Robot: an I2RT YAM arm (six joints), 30 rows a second.
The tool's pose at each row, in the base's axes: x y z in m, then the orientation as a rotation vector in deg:
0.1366 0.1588 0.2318 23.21 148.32 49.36
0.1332 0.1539 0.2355 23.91 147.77 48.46
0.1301 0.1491 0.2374 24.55 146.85 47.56
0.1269 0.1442 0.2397 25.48 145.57 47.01
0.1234 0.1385 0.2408 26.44 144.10 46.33
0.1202 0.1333 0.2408 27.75 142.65 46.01
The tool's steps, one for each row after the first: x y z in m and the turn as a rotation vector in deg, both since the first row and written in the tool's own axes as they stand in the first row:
0.0002 -0.0020 -0.0067 0.48 -0.88 0.21
0.0006 -0.0050 -0.0119 0.83 -2.09 0.32
0.0009 -0.0078 -0.0176 0.89 -3.51 0.68
0.0016 -0.0120 -0.0228 0.98 -5.16 1.01
0.0024 -0.0165 -0.0269 0.91 -6.68 1.68

